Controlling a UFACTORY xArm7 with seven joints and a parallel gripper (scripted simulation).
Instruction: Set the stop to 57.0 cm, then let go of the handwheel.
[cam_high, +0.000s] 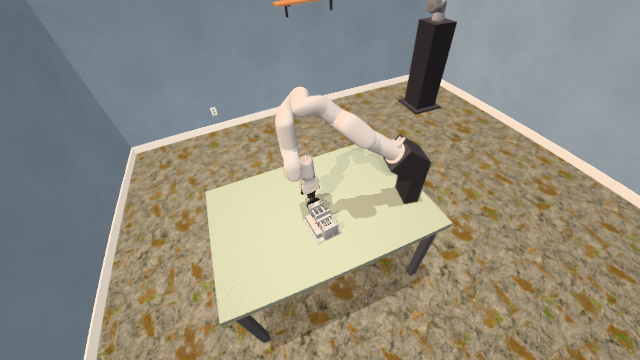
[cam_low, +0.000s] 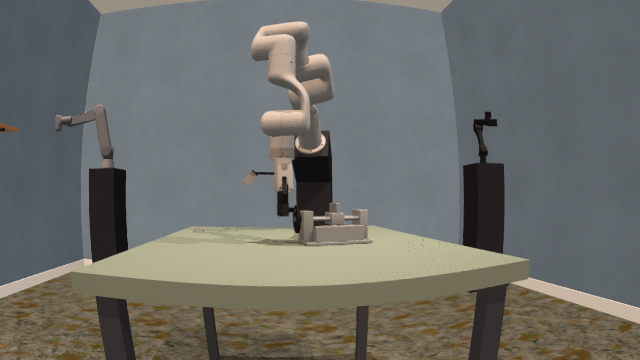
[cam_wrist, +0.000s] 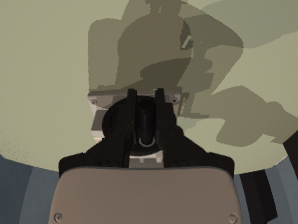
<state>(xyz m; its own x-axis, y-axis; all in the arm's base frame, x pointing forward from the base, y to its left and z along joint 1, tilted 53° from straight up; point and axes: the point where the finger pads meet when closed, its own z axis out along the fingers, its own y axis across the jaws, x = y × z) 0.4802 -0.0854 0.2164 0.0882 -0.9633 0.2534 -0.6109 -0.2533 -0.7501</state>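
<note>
Right now the black handwheel is 2 cm to the left of my hand and 1 cm below it. Round my hand: grey stop block (16 cm to the left, 2 cm below).
</note>
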